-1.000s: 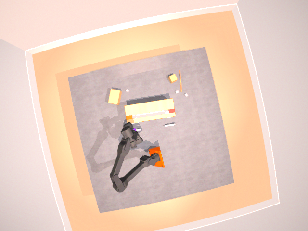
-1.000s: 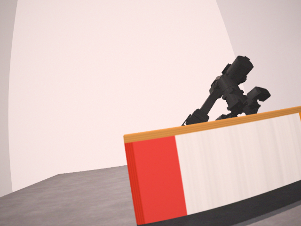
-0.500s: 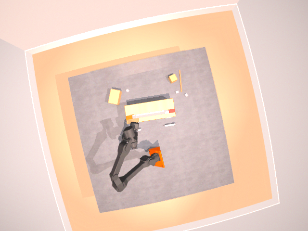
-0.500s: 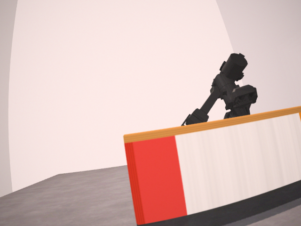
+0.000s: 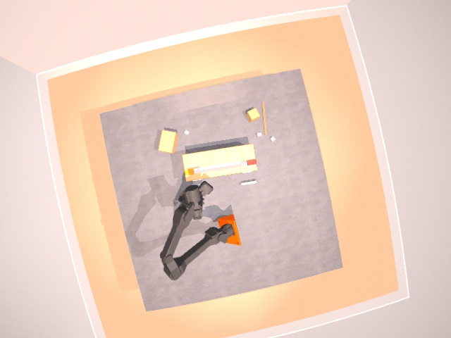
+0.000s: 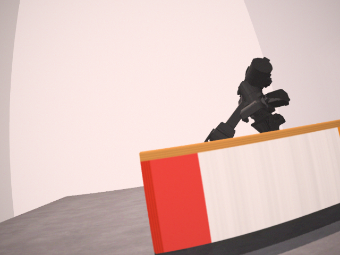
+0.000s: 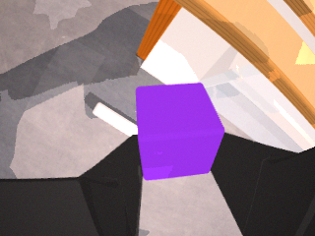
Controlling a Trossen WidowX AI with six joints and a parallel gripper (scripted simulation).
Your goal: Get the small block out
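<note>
Right now the purple block is 1 cm above my gripper tip. Round my gripper tip: thin orange stick (29 cm ahead, 50 cm to the right, 10 cm below); clear-fronted box (7 cm ahead, 16 cm to the right, 4 cm below).
</note>
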